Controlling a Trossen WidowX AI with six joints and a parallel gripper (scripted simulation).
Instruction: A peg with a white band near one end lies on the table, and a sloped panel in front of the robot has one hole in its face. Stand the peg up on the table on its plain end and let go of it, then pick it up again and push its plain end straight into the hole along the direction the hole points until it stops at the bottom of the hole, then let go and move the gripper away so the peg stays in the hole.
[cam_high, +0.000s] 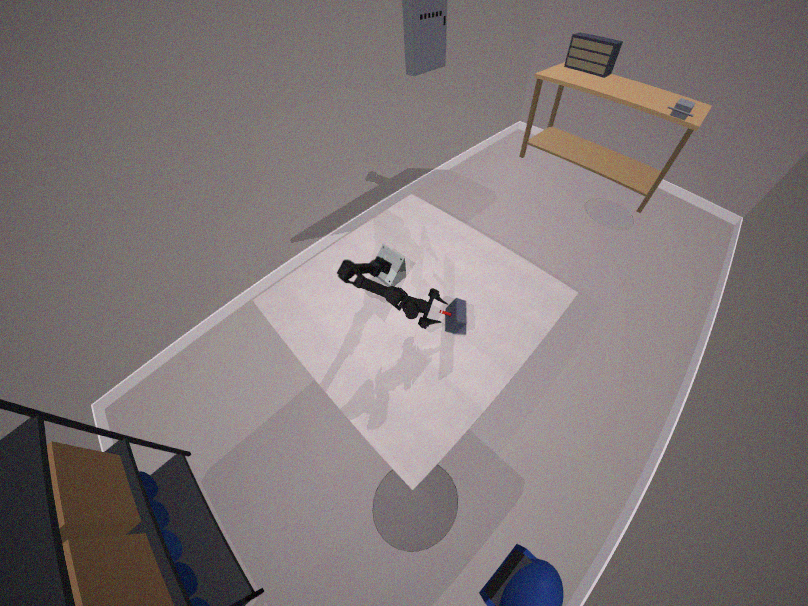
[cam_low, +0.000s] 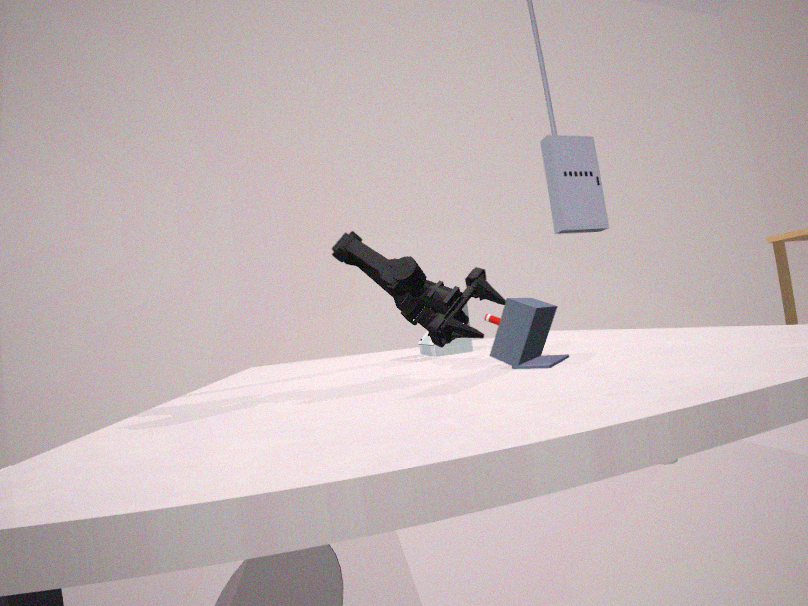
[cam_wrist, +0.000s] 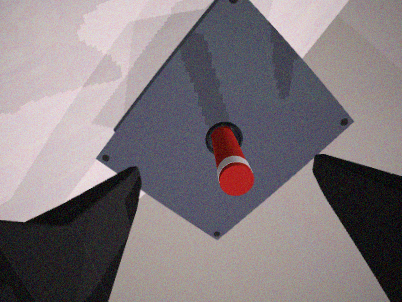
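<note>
Right now my gripper tip is right at the red peg. The rest, counted from my gripper tip: sloped panel: 4 cm ahead, 3 cm to the left, 3 cm below.
</note>
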